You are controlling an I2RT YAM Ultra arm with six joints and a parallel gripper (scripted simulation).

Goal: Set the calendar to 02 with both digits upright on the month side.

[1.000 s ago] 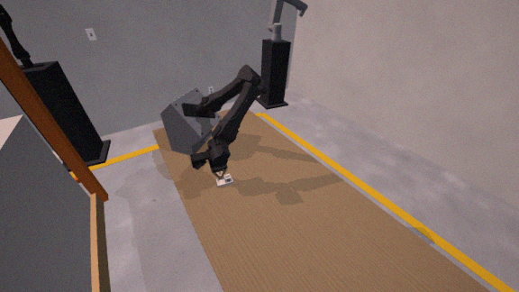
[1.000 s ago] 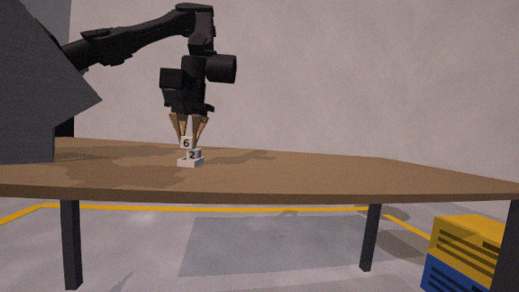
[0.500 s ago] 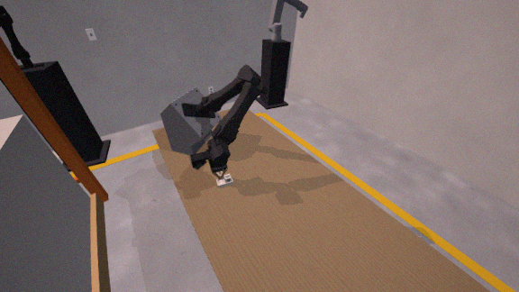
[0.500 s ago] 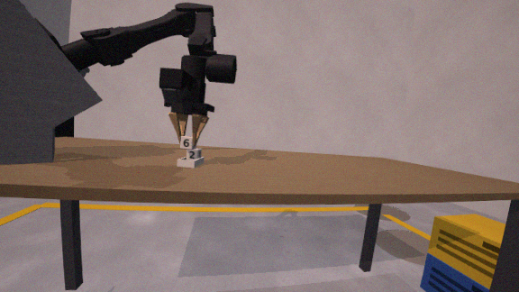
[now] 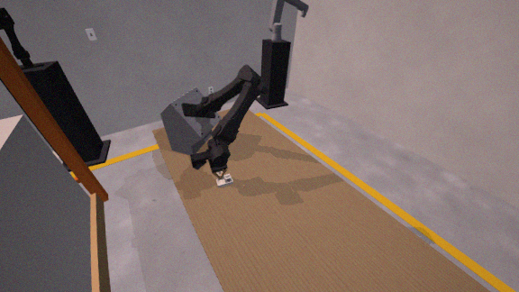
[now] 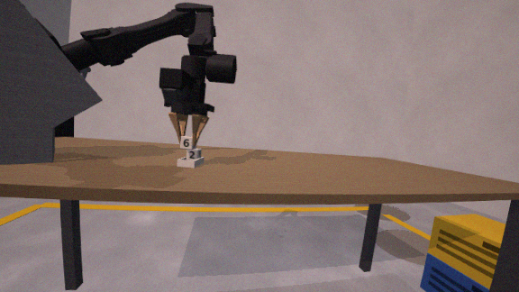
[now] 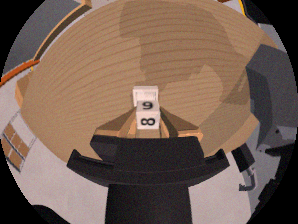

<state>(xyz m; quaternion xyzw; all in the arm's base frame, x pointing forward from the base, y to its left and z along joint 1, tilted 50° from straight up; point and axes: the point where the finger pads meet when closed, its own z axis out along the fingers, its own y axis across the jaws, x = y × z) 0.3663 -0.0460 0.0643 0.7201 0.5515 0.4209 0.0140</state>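
Right now the small white tray is 50 mm below my hand and 20 mm to the left of it.
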